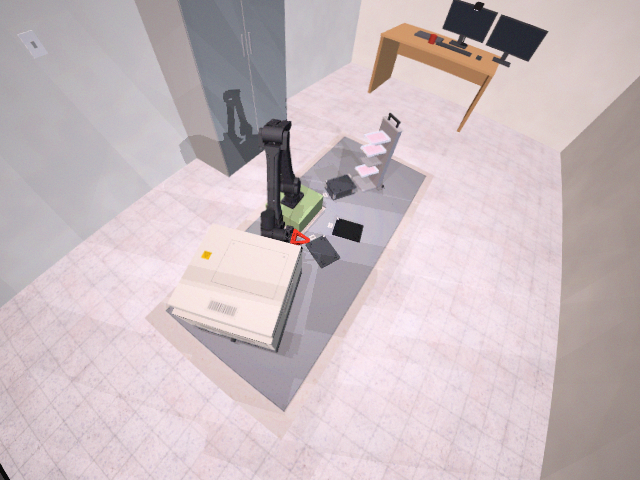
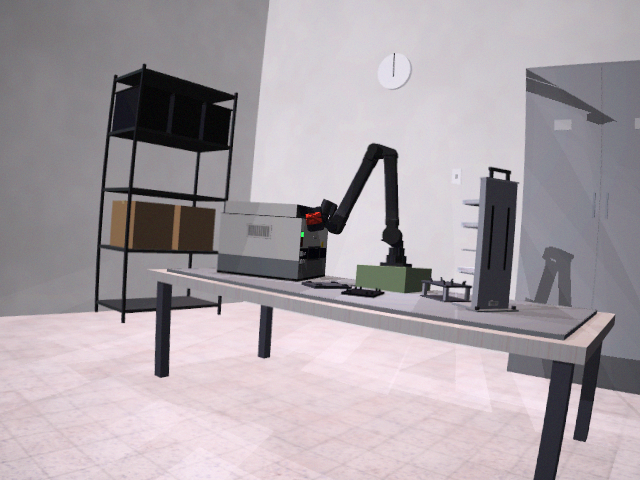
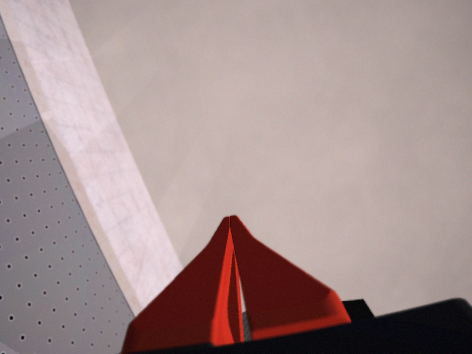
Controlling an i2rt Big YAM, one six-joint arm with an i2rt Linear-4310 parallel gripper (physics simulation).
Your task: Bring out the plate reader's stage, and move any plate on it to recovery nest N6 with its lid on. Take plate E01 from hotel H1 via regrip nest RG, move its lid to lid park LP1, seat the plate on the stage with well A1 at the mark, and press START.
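Seen in the pictures: gripper, fingertip midpoint: (image 1: pixel 309 240) (image 2: pixel 308 216) (image 3: pixel 231 226); arm's base, link origin: (image 1: pixel 292 199) (image 2: pixel 395 266).
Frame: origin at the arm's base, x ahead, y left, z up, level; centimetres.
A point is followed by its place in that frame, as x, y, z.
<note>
The plate reader (image 1: pixel 248 268) @[16.1, -52.8, 23.3] (image 2: pixel 258 242) @[31.7, -50.7, 5.9] is a large off-white box with a green light on its front side. Its stage does not show outside the housing. My red gripper (image 1: pixel 308 239) @[27.4, -28.0, 18.3] (image 2: pixel 308 217) @[27.4, -28.0, 18.3] (image 3: pixel 231 226) @[27.4, -28.0, 18.3] is shut and empty, held high beside that front side; any contact is unclear. A grey hotel tower (image 1: pixel 391 152) @[36.5, 46.9, 19.9] (image 2: pixel 494 242) @[33.3, 51.3, 13.2] holds pinkish plates (image 1: pixel 376 136) @[26.0, 44.1, 27.4] (image 1: pixel 373 149) @[26.7, 43.2, 19.5] (image 1: pixel 367 169) @[26.8, 43.9, 3.9] on its shelves; their labels are too small to read. A raised dark nest (image 1: pixel 340 186) @[17.2, 27.5, -3.2] (image 2: pixel 447 283) @[17.6, 30.4, -3.1], a flat black holder (image 1: pixel 347 229) @[34.5, 4.4, -8.2] (image 2: pixel 362 292) @[38.1, 6.0, -8.1] and a grey flat holder (image 1: pixel 323 251) @[29.9, -15.7, -8.0] (image 2: pixel 325 284) @[31.6, -14.5, -7.9] stand between.
The arm stands on a green block (image 1: pixel 310 215) @[13.0, -1.5, -4.1] (image 2: pixel 381 277) @[13.1, 0.2, -4.2] behind the holders. A grey perforated mat (image 1: pixel 284 382) @[46.6, -78.0, -9.1] (image 3: pixel 30 200) @[47.2, -21.3, -9.1] covers the table. The hotel's carry handle (image 1: pixel 394 119) @[31.3, 50.1, 37.0] (image 2: pixel 499 171) @[31.8, 51.1, 36.6] sticks up. A cabinet (image 1: pixel 206 77) (image 2: pixel 568 206) stands behind the arm.
</note>
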